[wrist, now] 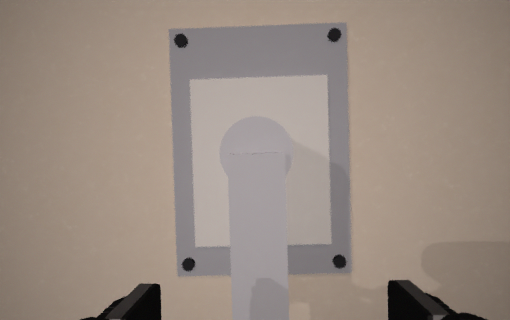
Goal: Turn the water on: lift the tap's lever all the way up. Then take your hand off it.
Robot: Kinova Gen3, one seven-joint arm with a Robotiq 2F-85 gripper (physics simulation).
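Frame: origin at the arm's base, x ahead, y left, z up, level; metres.
Where they show: gripper, between the fingertips: (273,307).
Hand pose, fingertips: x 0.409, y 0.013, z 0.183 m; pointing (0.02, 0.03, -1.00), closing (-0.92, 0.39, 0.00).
Observation:
Things, the pixels of their top centre, and the offset from my fingertips. "*": a spot on its surface instead. Level surfaces: height alone.
- tap's lever, centre of its top: (258,253) dy +0.000, dx +0.008, dz -0.090 m
- round hub, a spot on its surface: (256,135) * dy -0.066, dx -0.019, dz -0.100 m
- pale inner panel, a spot on its surface: (210,110) * dy -0.110, dx +0.013, dz -0.233 m
- grey plate, centre of its top: (260,151) dy -0.056, dx -0.015, dz -0.234 m
- upper left bolt, centre of its top: (180,40) dy -0.183, dx +0.012, dz -0.234 m
- beige surface, height of its surface: dz -0.246 m
The tap's lever (258,215) is a long light-grey bar in the wrist view. It runs from a round hub (256,135) down past the bottom edge of the view, so its far end is hidden. The hub sits on a pale inner panel (210,110) in a grey plate (260,52). My gripper (274,300) is open, with one black finger at the lower left and one at the lower right. The lever lies between them in the view, with a wide gap on each side, and neither finger touches it.
The grey plate has a dark round bolt at each corner, such as the upper left bolt (181,40). A beige surface (85,150) surrounds the plate. Shadows fall on that surface at the lower right and on the lower part of the lever.

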